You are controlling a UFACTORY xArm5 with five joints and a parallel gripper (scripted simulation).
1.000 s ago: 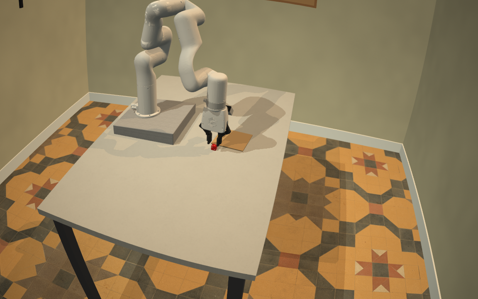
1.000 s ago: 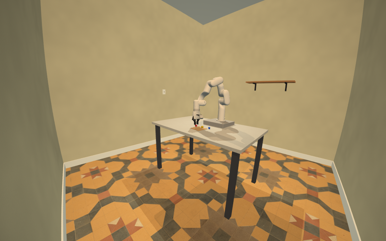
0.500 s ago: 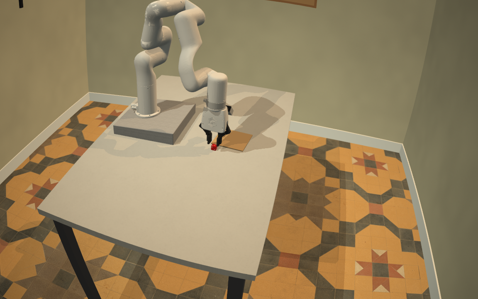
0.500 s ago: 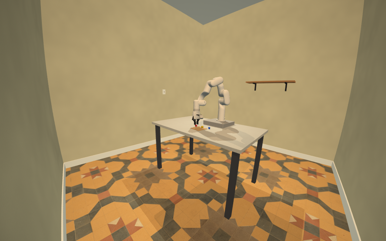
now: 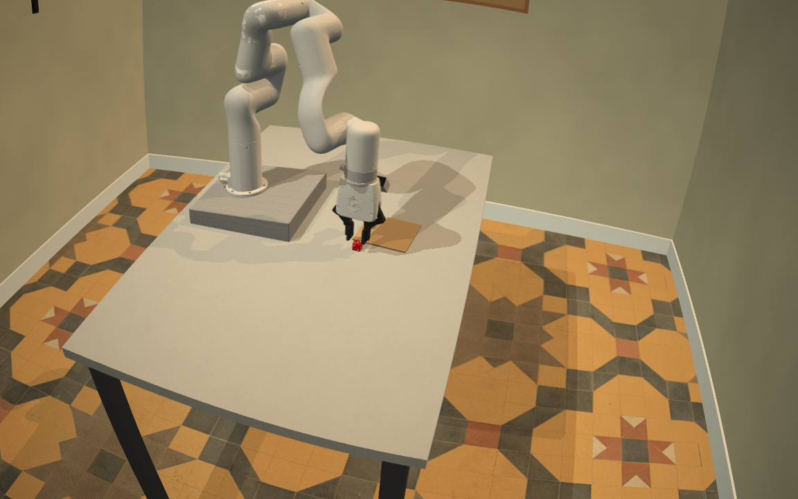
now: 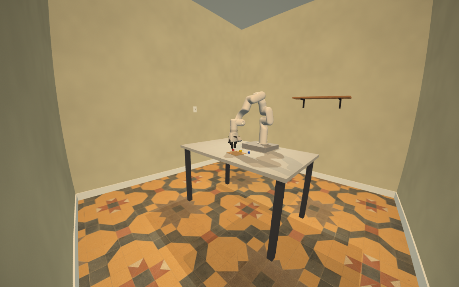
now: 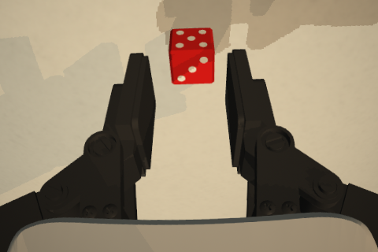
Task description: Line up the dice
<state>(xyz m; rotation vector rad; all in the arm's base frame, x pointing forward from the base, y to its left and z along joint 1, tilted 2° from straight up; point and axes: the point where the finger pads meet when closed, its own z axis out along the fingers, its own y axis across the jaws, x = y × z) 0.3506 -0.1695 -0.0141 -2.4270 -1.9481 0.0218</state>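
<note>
Right now my hand is 4 cm above the red die. From my hand the other things lie so: blue die (1 cm behind, 18 cm to the left, 4 cm below); then yellow die (1 cm ahead, 10 cm to the left, 3 cm below); then mat (7 cm ahead, 9 cm to the left, 4 cm below).
</note>
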